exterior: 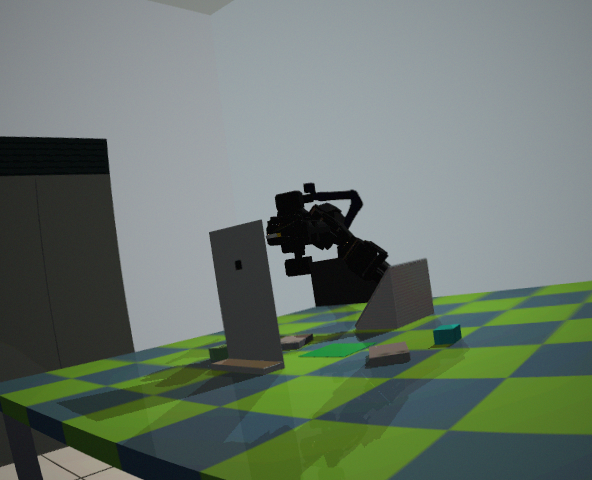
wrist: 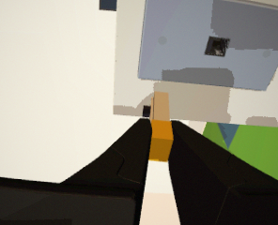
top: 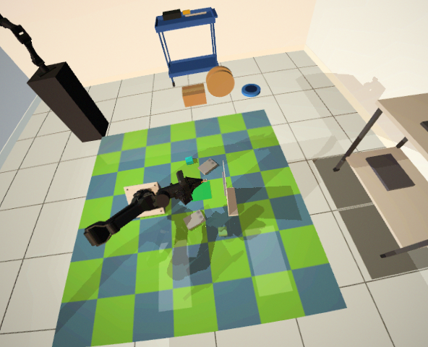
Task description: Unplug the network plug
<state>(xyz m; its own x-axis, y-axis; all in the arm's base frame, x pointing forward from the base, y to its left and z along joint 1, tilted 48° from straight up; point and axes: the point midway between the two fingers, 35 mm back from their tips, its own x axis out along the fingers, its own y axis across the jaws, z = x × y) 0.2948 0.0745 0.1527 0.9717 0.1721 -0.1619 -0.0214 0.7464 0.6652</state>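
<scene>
The marked square lies 4 cm behind my gripper tip, 9 cm to the left of it and 26 cm below it. Also, from my gripper tip: orange network plug (right at my gripper tip); small green cube (6 cm ahead, 17 cm to the right, 24 cm below); grey upright panel (11 cm ahead, 1 cm to the right, 13 cm below).
</scene>
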